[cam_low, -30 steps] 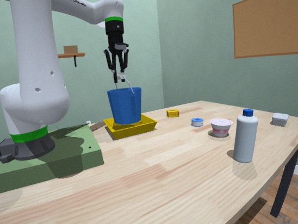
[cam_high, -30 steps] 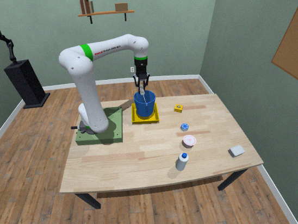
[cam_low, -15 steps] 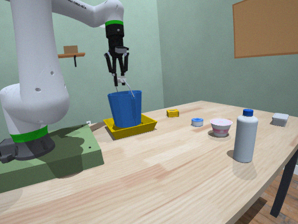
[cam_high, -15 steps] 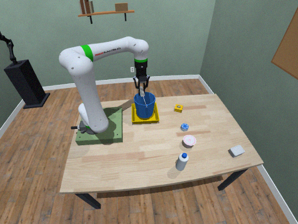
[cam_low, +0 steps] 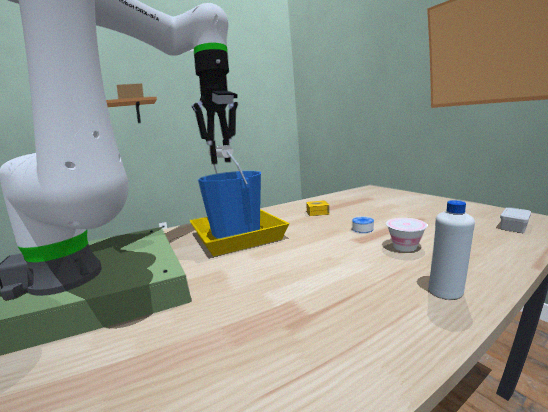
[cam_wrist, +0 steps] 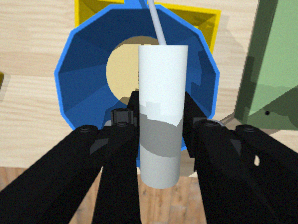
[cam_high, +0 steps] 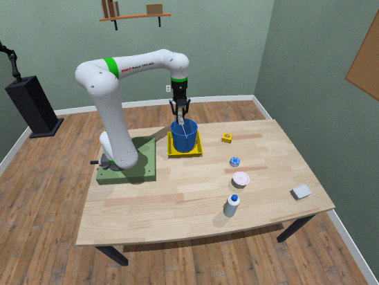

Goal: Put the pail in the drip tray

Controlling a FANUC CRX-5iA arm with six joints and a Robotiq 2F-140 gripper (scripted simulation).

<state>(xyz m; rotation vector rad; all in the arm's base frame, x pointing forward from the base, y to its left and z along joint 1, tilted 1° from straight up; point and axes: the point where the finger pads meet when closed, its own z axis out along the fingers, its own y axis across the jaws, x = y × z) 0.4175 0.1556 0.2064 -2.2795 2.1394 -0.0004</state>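
Right now my hand is 100 mm above the blue pail and 20 mm short of it. From my hand the other things lie so: white bottle (550 mm to the right, 210 mm ahead, 180 mm below); then yellow drip tray (250 mm below, 20 mm ahead); then grey box (700 mm ahead, 520 mm to the right, 240 mm below).
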